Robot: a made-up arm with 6 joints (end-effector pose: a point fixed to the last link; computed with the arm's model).
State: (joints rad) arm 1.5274 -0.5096 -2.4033 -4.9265 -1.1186 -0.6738
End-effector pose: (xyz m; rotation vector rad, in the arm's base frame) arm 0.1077 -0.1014 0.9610 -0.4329 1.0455 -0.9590
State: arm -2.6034 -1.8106 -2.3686 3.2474 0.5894 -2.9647
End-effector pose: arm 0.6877 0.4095 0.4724 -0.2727 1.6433 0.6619
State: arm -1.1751 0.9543 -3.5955 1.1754 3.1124 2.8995
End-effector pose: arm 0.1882 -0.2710 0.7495 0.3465 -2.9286 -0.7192
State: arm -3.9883 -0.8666 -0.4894 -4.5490 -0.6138 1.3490
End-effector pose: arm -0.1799 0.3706 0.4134 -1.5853 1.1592 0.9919
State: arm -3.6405 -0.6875 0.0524 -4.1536 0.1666 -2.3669
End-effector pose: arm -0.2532 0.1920 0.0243 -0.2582 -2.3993 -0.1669
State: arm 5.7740 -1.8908 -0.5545 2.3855 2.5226 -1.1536
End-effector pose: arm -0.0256 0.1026 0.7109 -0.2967 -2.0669 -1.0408
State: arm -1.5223 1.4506 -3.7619 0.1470 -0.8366 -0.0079
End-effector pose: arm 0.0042 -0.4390 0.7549 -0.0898 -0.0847 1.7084
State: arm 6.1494 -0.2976 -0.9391 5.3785 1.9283 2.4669
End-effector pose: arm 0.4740 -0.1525 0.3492 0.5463 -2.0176 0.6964
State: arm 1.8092 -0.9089 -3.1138 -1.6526 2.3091 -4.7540
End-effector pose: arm 0.2546 -0.5543 0.6440 -1.3063 1.6054 0.1641
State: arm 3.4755 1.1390 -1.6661 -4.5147 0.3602 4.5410
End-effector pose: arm -0.5883 -0.1676 -0.1551 0.5141 -2.5052 0.5942
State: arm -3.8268 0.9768 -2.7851 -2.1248 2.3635 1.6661
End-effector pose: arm -0.4243 0.4745 0.6313 -1.6355 0.5937 -2.0068
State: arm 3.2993 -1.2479 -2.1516 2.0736 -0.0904 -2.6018
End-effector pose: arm 0.3961 0.1343 0.9124 -0.1469 0.1762 -0.3587
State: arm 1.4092 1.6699 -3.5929 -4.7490 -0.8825 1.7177
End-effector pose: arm 0.2185 0.6123 0.4806 -0.0587 1.3603 0.7533
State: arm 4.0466 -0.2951 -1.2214 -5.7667 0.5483 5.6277
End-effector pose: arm -0.3714 -0.4620 0.5730 1.2760 -1.7560 0.6859
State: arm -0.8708 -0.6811 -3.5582 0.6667 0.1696 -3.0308
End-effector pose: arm -0.4827 0.5196 0.5911 -0.7708 -0.5865 -0.1427
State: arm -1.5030 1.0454 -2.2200 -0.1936 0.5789 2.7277
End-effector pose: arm 0.0575 -0.8180 0.2124 1.2954 2.4902 -0.8294
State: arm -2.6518 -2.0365 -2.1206 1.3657 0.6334 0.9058
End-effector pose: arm 0.6974 0.3759 0.4279 1.2787 0.1281 2.1615
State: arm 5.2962 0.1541 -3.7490 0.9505 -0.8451 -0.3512
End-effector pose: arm -0.2490 0.2041 0.8435 -1.6036 0.2484 2.4837
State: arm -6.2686 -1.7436 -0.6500 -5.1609 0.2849 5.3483
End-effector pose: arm 0.0936 -0.0378 0.7966 -1.2376 -0.2387 -2.5745
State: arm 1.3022 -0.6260 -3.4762 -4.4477 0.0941 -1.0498
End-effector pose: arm -0.1097 -0.6287 0.7247 1.0206 0.1786 -1.0067
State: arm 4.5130 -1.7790 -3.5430 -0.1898 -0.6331 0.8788
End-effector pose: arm 0.1250 0.5108 -0.2265 -0.8817 2.7187 0.3411
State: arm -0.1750 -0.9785 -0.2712 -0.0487 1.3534 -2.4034
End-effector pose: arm 0.4023 -0.0748 0.2688 -1.3282 -2.7489 0.1130
